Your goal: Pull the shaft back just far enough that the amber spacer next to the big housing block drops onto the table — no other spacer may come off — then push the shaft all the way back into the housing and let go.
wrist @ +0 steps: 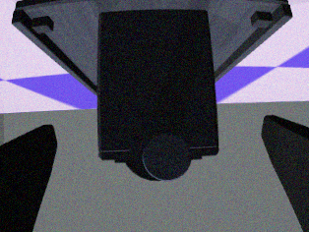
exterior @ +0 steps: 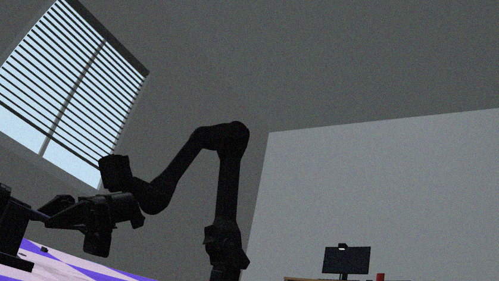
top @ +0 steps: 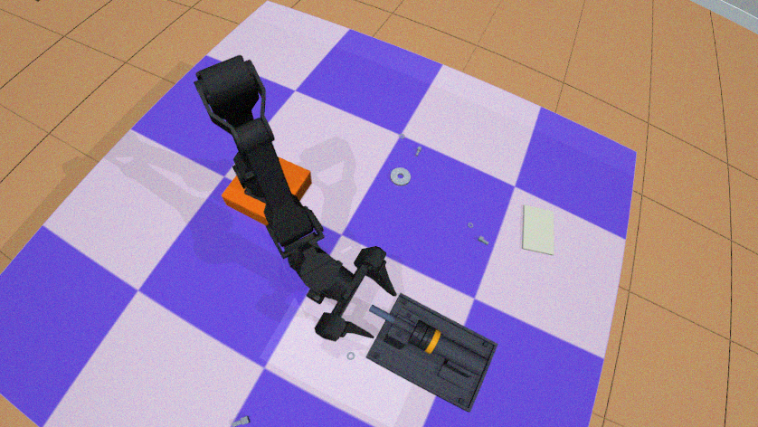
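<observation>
The shaft is 5 cm ahead of my gripper tip and 1 cm above it. Round my gripper tip: amber spacer: 10 cm ahead, 1 cm to the right, 1 cm above; pale card: 37 cm to the left, 26 cm ahead, 7 cm below.
</observation>
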